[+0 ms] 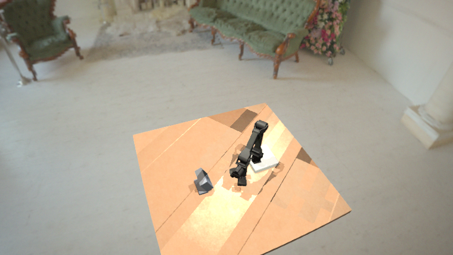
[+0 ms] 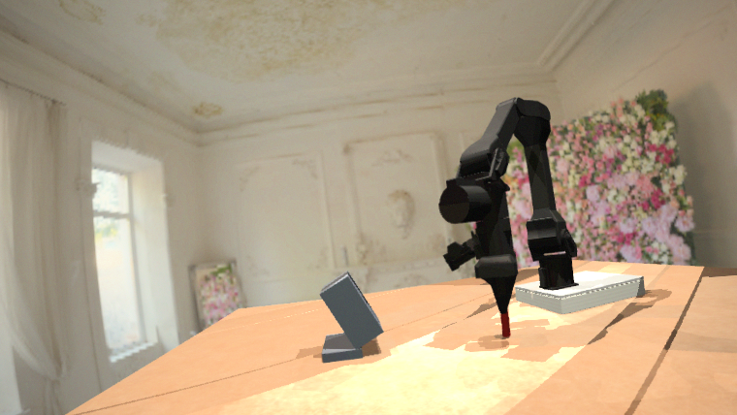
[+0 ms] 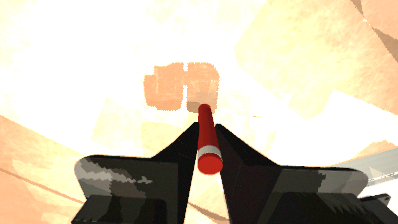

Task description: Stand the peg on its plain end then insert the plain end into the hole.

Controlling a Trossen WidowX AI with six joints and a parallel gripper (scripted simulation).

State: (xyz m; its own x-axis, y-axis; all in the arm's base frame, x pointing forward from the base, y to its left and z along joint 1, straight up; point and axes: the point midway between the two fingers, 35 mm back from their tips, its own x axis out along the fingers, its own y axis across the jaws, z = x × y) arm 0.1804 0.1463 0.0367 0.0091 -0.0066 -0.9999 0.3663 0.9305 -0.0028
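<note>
My gripper tip is 250 mm short of the grey sloped panel, 70 mm to the left of it and 40 mm below it. Round my gripper tip: grey foot: 280 mm ahead, 70 mm to the right, 30 mm below; red peg: 20 mm above.
</note>
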